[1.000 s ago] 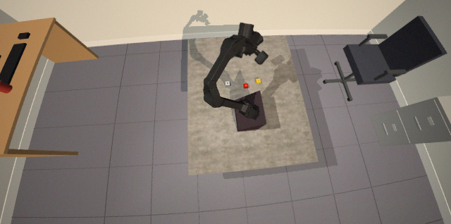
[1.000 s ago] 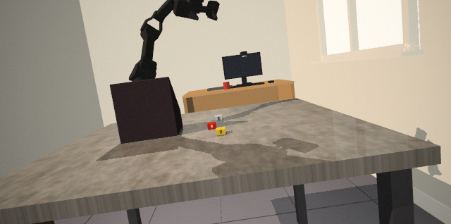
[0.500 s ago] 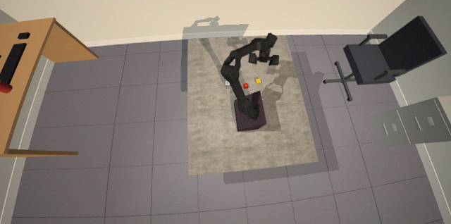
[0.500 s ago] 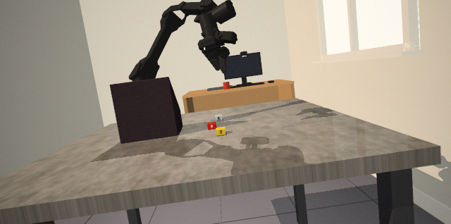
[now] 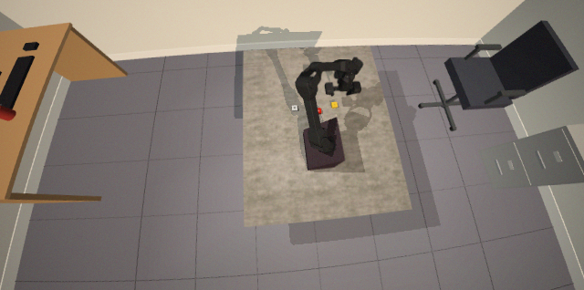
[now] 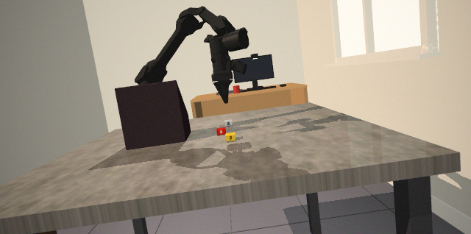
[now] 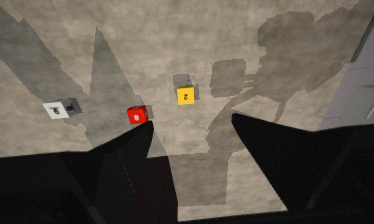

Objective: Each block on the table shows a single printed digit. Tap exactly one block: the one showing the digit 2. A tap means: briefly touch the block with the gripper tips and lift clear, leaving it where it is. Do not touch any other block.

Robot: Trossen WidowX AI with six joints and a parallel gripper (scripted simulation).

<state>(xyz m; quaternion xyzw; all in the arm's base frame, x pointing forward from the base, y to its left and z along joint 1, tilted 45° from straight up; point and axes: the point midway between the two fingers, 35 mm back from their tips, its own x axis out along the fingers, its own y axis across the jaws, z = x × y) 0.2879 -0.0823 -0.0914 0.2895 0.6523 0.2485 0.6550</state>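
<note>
Right now the yellow block is 120 mm below my gripper tip. From my gripper tip the other things lie so: white block (250 mm to the left, 120 mm below); then red block (120 mm below, 110 mm to the left, 30 mm behind).
</note>
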